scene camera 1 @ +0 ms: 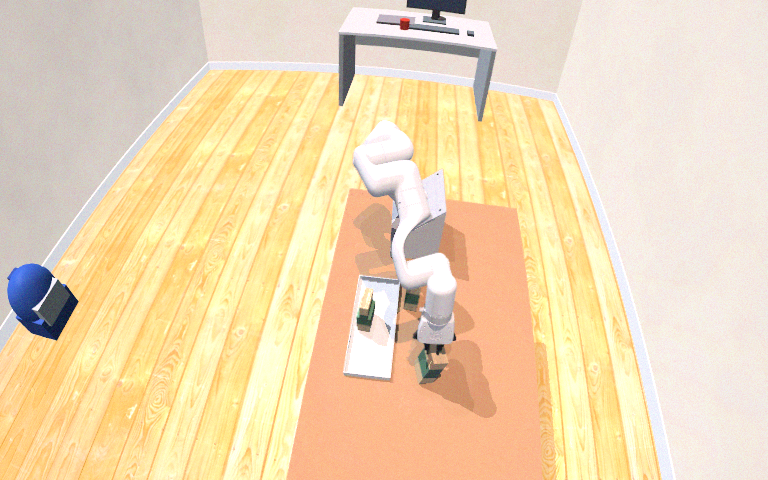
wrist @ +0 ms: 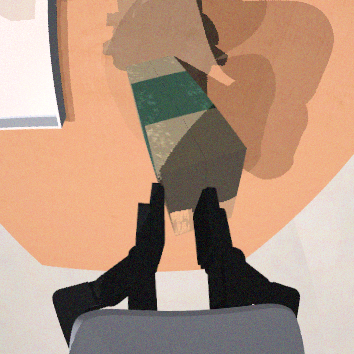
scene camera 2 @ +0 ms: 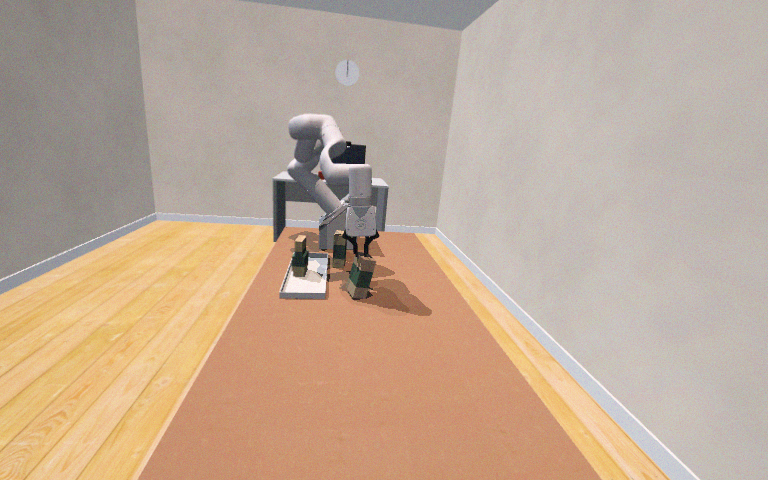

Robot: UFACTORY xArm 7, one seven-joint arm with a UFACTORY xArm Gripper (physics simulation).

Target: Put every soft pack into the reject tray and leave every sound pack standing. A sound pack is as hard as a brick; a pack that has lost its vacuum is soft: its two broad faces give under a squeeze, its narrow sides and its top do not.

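Frame: origin at the arm's base, x right, y back, z down, level; millimetres.
Where they show: gripper, fingertip midpoint: (scene camera 1: 432, 350) (wrist: 179, 199) (scene camera 2: 360, 255); arm's base at its link origin: (scene camera 2: 335, 209).
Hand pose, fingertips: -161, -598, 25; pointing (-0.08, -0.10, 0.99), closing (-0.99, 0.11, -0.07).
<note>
Things, the pixels of their top centre, and the offset from my fingertips, as dx, dy, dz. Level surfaces: height alone.
- front pack at its top centre: (wrist: 183, 210) (scene camera 1: 433, 351) (scene camera 2: 362, 255) -4, -5, -5
- second pack at its top centre: (scene camera 1: 366, 298) (scene camera 2: 300, 238) +237, +141, -2
- white reject tray at its top centre: (scene camera 1: 373, 323) (scene camera 2: 307, 269) +206, +130, +120
- third pack at its top centre: (scene camera 1: 416, 277) (scene camera 2: 340, 233) +97, +266, +1
- orange mat at its surface level: dz +141
The front pack (scene camera 1: 430, 370) (scene camera 2: 360, 277) (wrist: 170, 100), tan with a green band, leans at a tilt on the mat. My gripper (scene camera 1: 435, 347) (scene camera 2: 361, 254) (wrist: 179, 199) is shut on its upper edge. In the wrist view, a tan bit shows between the fingers, and part of the pack's top shows beyond the right finger. A second pack (scene camera 1: 366, 314) (scene camera 2: 299, 261) is upright in the white reject tray (scene camera 1: 367, 377) (scene camera 2: 303, 294) (wrist: 30, 121), left of the gripper. A third pack (scene camera 1: 411, 300) (scene camera 2: 338, 249) stands behind, right of the tray, partly hidden by the arm in scene camera 1.
The arm's grey base (scene camera 1: 425, 237) stands at the back of the orange mat (scene camera 1: 368, 430) (scene camera 2: 368, 367). A desk (scene camera 1: 362, 25) with a monitor and a red cup is behind it. A blue object (scene camera 1: 31, 288) is at the far left.
</note>
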